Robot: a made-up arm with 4 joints. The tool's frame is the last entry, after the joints. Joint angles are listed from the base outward. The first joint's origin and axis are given. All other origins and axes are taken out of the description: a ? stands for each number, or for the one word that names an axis. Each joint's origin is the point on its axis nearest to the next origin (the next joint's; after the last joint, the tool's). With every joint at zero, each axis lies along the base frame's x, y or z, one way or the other. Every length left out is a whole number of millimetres.
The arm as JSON. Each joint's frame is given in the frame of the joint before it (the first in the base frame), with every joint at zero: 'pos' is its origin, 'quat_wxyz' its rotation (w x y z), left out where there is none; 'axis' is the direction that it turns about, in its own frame. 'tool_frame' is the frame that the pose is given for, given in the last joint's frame.
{
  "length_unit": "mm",
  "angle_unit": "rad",
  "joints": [
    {
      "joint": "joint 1",
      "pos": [
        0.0,
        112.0,
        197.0
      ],
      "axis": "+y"
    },
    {
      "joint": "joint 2",
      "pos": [
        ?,
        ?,
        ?
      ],
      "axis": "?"
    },
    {
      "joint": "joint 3",
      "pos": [
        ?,
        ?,
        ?
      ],
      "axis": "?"
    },
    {
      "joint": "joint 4",
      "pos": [
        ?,
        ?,
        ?
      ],
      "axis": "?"
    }
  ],
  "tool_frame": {
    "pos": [
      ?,
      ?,
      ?
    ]
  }
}
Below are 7 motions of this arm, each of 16 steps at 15 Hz.
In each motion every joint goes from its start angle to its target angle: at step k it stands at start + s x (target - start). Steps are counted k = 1, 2, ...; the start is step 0. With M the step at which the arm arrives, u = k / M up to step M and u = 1 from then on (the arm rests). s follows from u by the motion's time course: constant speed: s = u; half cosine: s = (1 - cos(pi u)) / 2; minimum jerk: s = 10 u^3 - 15 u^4 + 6 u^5.
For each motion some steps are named. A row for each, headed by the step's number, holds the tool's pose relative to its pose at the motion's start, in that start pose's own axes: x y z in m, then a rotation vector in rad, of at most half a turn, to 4 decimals.
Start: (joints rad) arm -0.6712 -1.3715 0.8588 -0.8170
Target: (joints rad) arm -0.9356 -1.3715 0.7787 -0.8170
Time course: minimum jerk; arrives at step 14
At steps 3, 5, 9, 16:
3: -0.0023 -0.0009 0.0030 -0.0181 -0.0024 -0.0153
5: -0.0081 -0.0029 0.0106 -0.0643 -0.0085 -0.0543
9: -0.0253 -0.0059 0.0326 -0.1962 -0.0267 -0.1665
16: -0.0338 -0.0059 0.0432 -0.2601 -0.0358 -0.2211

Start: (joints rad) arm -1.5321 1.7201 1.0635 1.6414
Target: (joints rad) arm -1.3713 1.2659 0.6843 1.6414
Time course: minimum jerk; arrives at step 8
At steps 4, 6, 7, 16:
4: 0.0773 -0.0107 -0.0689 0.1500 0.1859 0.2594
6: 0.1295 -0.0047 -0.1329 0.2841 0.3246 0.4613
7: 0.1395 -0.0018 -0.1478 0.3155 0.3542 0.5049
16: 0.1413 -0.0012 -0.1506 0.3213 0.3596 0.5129

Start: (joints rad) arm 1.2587 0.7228 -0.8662 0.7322
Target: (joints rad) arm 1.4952 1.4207 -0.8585 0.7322
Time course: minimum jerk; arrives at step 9
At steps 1, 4, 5, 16:
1: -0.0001 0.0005 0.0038 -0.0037 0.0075 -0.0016
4: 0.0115 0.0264 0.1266 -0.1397 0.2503 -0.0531
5: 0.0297 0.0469 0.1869 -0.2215 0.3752 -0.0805
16: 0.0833 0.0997 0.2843 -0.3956 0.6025 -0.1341

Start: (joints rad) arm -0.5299 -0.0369 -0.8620 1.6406
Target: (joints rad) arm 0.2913 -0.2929 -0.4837 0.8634
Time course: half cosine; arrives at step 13
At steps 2, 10, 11, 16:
2: 0.0023 -0.0139 0.0017 0.0438 0.0644 -0.0259
10: 0.0394 -0.1909 -0.0088 0.7462 1.0567 -0.2503
11: 0.0432 -0.2045 -0.0125 0.8121 1.1432 -0.2564
16: 0.0464 -0.2158 -0.0160 0.8682 1.2156 -0.2600

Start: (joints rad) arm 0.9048 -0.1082 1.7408 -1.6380
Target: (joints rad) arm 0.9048 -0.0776 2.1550 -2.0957
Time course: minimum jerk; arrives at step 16
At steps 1, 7, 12, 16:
1: 0.0000 -0.0001 0.0000 -0.0001 0.0009 0.0009
7: -0.0003 -0.0117 0.0049 -0.0275 0.1640 0.1569
12: 0.0049 -0.0305 0.0154 -0.1098 0.3797 0.3572
16: 0.0068 -0.0345 0.0181 -0.1327 0.4224 0.3958

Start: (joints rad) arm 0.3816 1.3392 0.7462 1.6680
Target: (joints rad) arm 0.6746 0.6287 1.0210 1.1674
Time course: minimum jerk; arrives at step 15
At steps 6, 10, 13, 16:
6: 0.0528 -0.0251 -0.0565 0.1367 0.3408 -0.0015
10: 0.1234 -0.0359 -0.1472 0.2854 0.8891 0.0218
13: 0.1482 -0.0326 -0.1853 0.3257 1.1210 0.0352
16: 0.1505 -0.0321 -0.1891 0.3291 1.1447 0.0365

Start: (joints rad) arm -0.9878 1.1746 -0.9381 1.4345
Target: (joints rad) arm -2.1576 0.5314 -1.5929 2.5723
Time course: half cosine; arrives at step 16
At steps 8, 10, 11, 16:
8: -0.0205 0.1891 -0.1354 -0.1645 -0.9816 -0.1599
10: 0.0054 0.2642 -0.1794 -0.3331 -1.3411 -0.1619
11: 0.0223 0.2973 -0.1983 -0.4270 -1.4941 -0.1447
16: 0.0799 0.3776 -0.2463 -0.7126 -1.8449 -0.0345

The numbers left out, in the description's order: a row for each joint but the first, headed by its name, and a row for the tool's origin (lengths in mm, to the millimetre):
joint 2: xyz -59.0 0.0 -129.0, axis -z
joint 3: xyz -362.0 -215.0 0.0, axis +x
joint 4: xyz 0.0 -49.0 20.0, axis -y
tool: xyz -33.0 0.0 -84.0

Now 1 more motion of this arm.
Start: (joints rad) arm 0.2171 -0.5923 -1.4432 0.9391
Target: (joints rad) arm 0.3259 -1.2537 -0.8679 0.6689
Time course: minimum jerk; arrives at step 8
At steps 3, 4, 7, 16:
3: -0.0205 0.0008 -0.0755 0.1567 -0.0994 -0.1013
4: -0.0257 0.0073 -0.1385 0.3043 -0.1755 -0.1644
7: -0.0028 0.0375 -0.2679 0.6658 -0.3249 -0.2282
16: -0.0013 0.0388 -0.2718 0.6785 -0.3295 -0.2285

